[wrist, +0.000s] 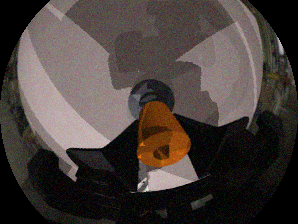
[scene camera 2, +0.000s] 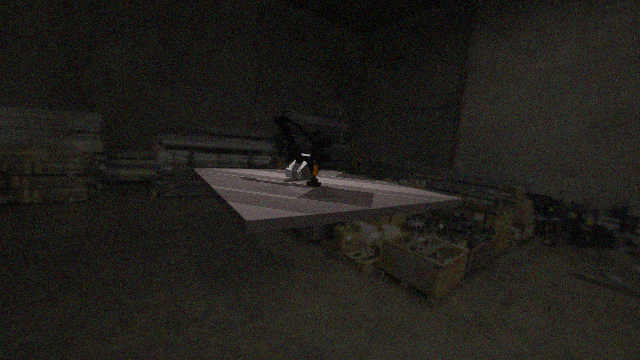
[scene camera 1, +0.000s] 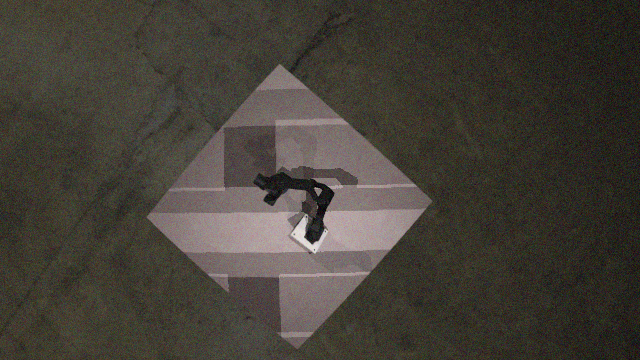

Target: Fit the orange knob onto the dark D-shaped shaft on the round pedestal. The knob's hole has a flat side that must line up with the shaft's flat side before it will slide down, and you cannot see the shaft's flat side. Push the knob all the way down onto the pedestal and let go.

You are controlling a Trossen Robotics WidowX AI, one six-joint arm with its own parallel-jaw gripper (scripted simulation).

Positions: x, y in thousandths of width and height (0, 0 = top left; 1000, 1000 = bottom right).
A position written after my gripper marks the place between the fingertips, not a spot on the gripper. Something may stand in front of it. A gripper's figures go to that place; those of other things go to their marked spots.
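Labels:
An orange knob (wrist: 545, 632) is 6 cm from the lens; my gripper (wrist: 522, 538) is 10 cm from the lens.

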